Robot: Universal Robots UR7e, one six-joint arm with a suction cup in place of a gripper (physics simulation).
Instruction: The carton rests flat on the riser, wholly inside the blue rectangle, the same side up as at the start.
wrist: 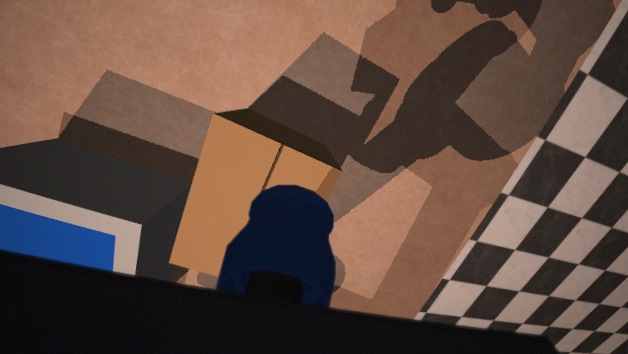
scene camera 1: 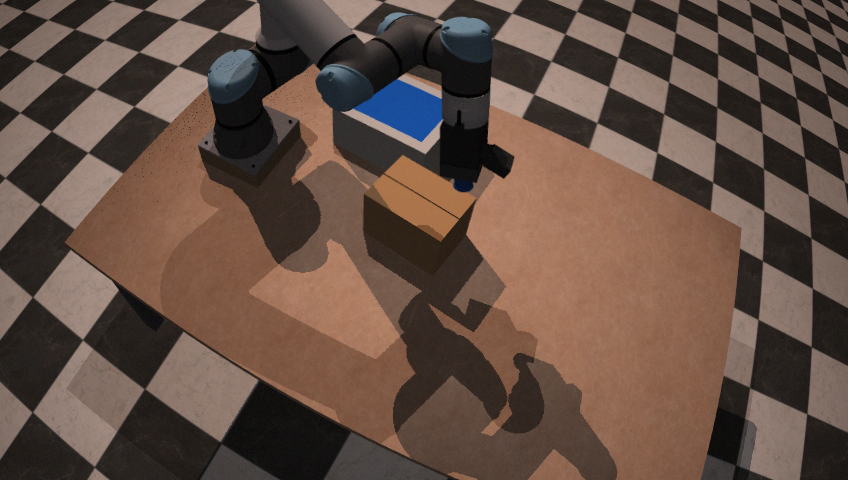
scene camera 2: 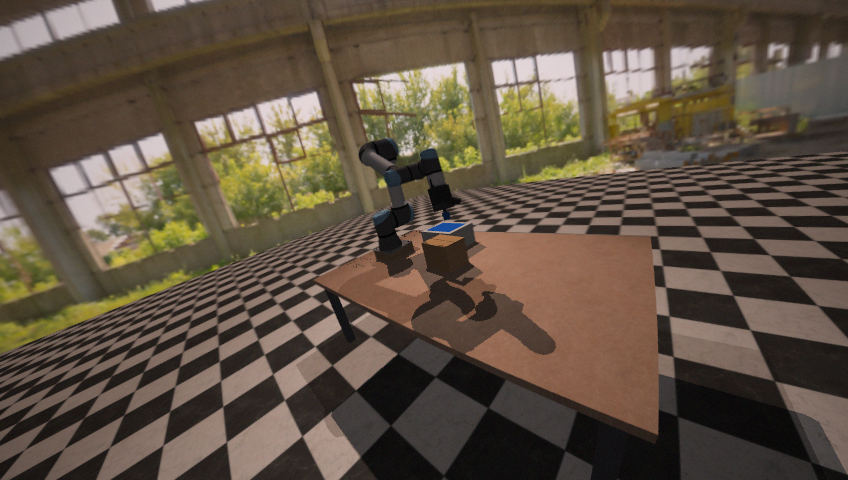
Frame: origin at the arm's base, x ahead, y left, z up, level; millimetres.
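Where they show: hand, tool point: [wrist: 291, 221] [scene camera 1: 463, 185] [scene camera 2: 447, 219]; arm's base, link origin: [scene camera 1: 243, 134] [scene camera 2: 390, 246].
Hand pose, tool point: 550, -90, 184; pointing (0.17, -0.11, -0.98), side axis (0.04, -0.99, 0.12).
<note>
Things, the pixels of their top centre, and the offset from my tool point, as dx, dy, dz. Level surfaces: height alone.
- brown carton, top centre: [wrist: 250, 220] [scene camera 1: 420, 195] [scene camera 2: 442, 240] -81, +33, -114
- grey riser, top centre: [wrist: 44, 281] [scene camera 1: 401, 105] [scene camera 2: 445, 227] -216, +272, -124
- blue rectangle, top centre: [wrist: 44, 281] [scene camera 1: 401, 105] [scene camera 2: 445, 227] -216, +272, -124
- brown table, surface height: dz -244
The brown carton [scene camera 1: 417, 200] [scene camera 2: 444, 250] [wrist: 232, 185] stands flat on the table, seam side up, right in front of the grey riser [scene camera 1: 367, 140] [wrist: 87, 175]. The blue rectangle [scene camera 1: 403, 107] [scene camera 2: 446, 227] [wrist: 52, 235] on top of the riser is bare. My blue suction cup [scene camera 1: 463, 185] [scene camera 2: 446, 213] [wrist: 289, 211] hangs a little above the carton's back right corner, near the riser's corner. It holds nothing.
The arm's base [scene camera 1: 248, 149] is bolted to the brown table [scene camera 1: 594, 269] left of the riser. The arm's elbow arches over the riser. The table's edge and checkered floor lie to the right in the wrist view.
</note>
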